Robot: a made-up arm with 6 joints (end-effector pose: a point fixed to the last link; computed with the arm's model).
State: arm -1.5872 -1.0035 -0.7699 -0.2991 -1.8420 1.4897
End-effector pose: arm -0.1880 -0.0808 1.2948 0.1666 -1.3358 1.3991
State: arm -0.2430 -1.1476 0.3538 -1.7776 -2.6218 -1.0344
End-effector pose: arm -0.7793 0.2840 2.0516 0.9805 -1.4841 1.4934
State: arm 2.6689 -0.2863 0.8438 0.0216 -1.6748 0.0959
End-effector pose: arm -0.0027 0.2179 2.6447 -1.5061 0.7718 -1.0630
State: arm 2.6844 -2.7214 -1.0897 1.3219 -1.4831 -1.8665
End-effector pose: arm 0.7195 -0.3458 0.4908 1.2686 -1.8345 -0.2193
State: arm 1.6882 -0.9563 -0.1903 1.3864 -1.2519 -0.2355
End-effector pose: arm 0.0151 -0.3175 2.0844 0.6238 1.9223 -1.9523
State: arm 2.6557 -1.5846 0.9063 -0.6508 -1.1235 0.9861
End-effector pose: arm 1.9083 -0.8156 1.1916 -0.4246 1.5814 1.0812
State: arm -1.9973 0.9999 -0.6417 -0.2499 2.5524 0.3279
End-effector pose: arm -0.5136 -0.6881 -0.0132 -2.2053 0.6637 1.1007
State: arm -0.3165 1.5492 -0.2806 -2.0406 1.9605 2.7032
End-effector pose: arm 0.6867 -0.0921 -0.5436 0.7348 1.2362 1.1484
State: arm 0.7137 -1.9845 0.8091 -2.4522 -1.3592 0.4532
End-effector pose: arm -1.7386 -1.2644 0.4932 -0.6076 0.0686 -0.2146
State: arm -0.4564 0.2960 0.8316 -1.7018 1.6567 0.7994
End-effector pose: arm 1.2519 -0.5665 1.9664 -2.5009 -0.9273 -0.9322
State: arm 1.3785 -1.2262 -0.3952 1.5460 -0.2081 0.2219
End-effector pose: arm -0.1789 -0.5168 1.8195 1.1701 1.0313 -1.2392
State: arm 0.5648 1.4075 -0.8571 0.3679 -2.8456 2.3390
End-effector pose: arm 0.5145 0.1198 -0.2841 1.9974 0.2782 -1.5805
